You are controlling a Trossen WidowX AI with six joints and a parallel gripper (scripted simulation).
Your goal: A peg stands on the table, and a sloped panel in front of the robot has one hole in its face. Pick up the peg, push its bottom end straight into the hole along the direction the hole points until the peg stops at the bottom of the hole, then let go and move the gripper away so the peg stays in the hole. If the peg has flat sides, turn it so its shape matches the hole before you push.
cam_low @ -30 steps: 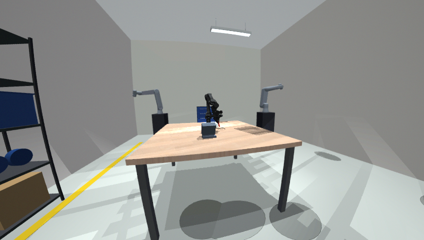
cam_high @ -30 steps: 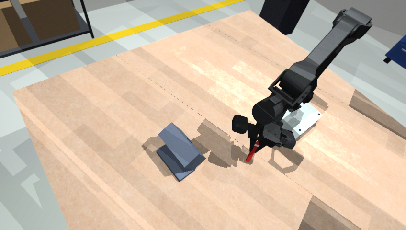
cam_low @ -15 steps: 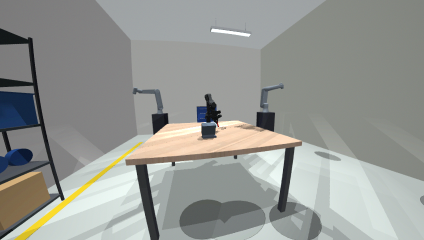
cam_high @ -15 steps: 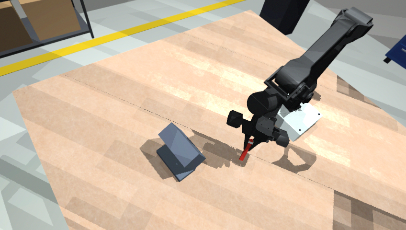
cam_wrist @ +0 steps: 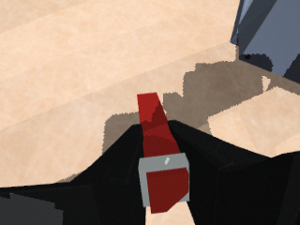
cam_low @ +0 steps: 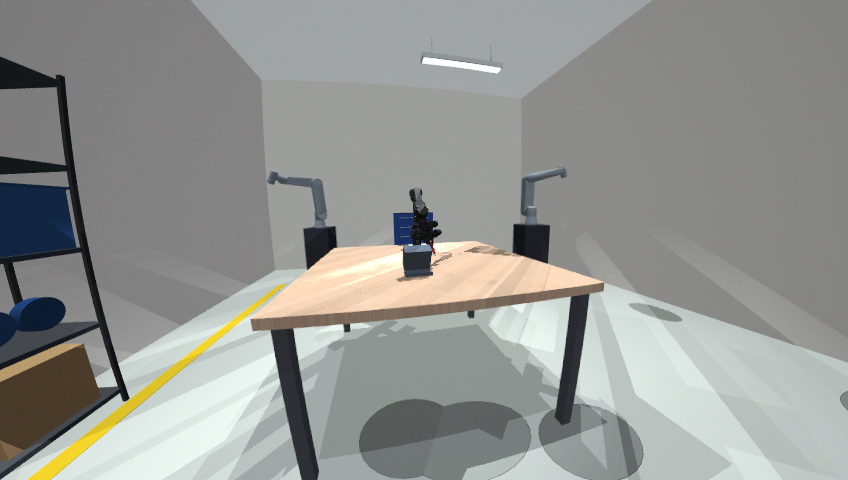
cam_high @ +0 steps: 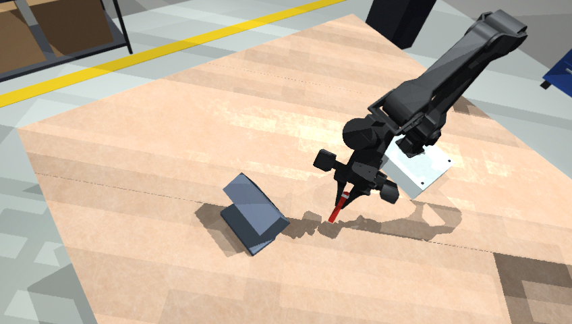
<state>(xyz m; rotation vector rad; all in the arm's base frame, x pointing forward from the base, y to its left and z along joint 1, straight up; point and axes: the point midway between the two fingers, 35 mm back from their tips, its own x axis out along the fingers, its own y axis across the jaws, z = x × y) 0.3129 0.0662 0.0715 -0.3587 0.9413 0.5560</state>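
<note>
The sloped panel is 16 cm ahead of my gripper tip, 9 cm to the right of it and 2 cm below it. Also, from my gripper tip: dark base plate: 18 cm ahead, 8 cm to the right, 9 cm below; red square peg: 1 cm behind, 1 cm above.
</note>
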